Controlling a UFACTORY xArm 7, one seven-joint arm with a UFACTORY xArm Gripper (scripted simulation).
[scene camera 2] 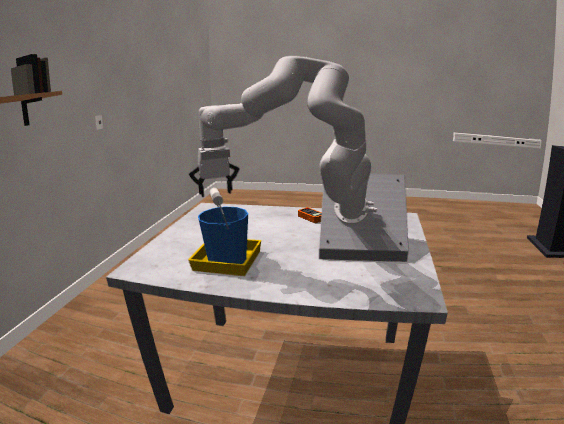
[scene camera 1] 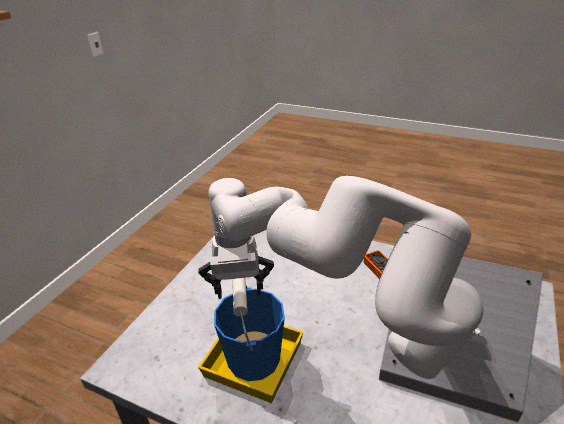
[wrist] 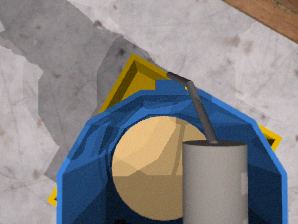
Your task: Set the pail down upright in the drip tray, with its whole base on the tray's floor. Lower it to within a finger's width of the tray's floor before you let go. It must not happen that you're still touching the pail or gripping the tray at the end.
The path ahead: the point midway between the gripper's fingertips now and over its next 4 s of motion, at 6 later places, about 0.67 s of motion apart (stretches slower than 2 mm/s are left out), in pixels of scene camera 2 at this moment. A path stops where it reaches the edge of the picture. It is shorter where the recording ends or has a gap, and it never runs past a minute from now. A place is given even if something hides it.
The gripper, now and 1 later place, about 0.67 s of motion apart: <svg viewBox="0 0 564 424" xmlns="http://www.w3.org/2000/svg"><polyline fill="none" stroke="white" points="216,194 214,183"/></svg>
